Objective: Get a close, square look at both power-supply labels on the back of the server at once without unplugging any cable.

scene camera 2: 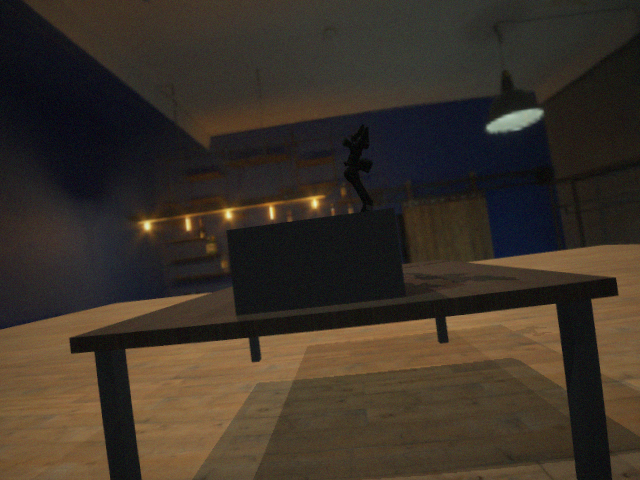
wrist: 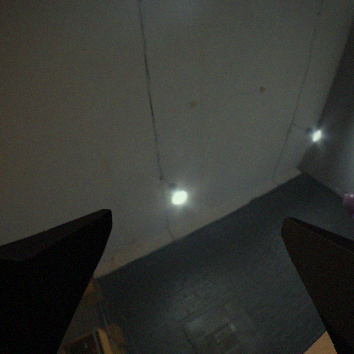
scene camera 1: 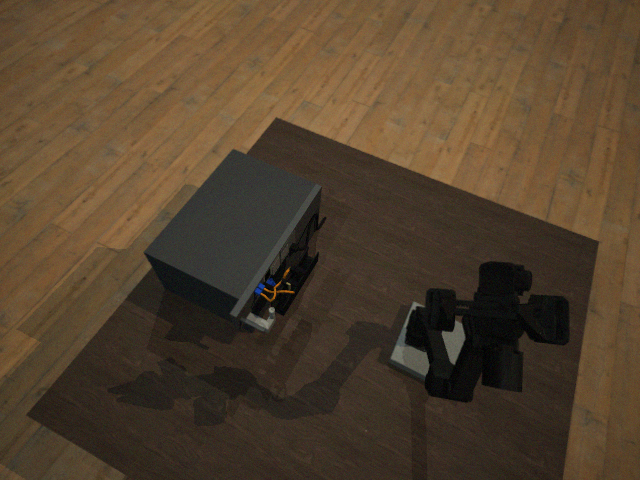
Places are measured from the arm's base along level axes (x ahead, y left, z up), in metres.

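Pixels of known places: gripper, between the fingertips: (scene camera 2: 365, 125) (wrist: 198, 222) (scene camera 1: 477, 305); arm's base, origin of its link: (scene camera 1: 417, 338).
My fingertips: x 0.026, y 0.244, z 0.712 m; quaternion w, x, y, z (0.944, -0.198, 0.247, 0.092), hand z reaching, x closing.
Ahead of a thing's pixels: the offset from my fingertips to its middle. "*": to the spot under its first point.
The server, a dark grey box (scene camera 1: 232, 222) (scene camera 2: 315, 263), sits on the table. In scene camera 1 its open back faces the arm, with orange cables (scene camera 1: 272, 295) and blue plugs @(dx +0.424, dy -0.119, dz -0.535 m) (scene camera 1: 260, 288) at the near end and dark cables further along. The back is seen steeply from above, and no power-supply label can be made out. In scene camera 2 the back is hidden. My gripper (scene camera 1: 494, 316) (scene camera 2: 361, 131) (wrist: 198, 222) is open and empty, raised high and well apart from the server. The wrist view faces the ceiling and a dark wall; the server does not show there.
A pale base plate (scene camera 1: 409, 356) carries the arm on the dark table (scene camera 1: 372, 206) (scene camera 2: 175, 333). A light grey bracket with a short peg @(* dx +0.388, dy -0.050, dz -0.599 m) (scene camera 1: 260, 322) sticks out at the server's near back corner. A black tray-like piece @(* dx +0.332, dy -0.168, dz -0.566 m) (scene camera 1: 298, 289) projects below the cables. A lamp (scene camera 2: 514, 116) hangs at upper right.
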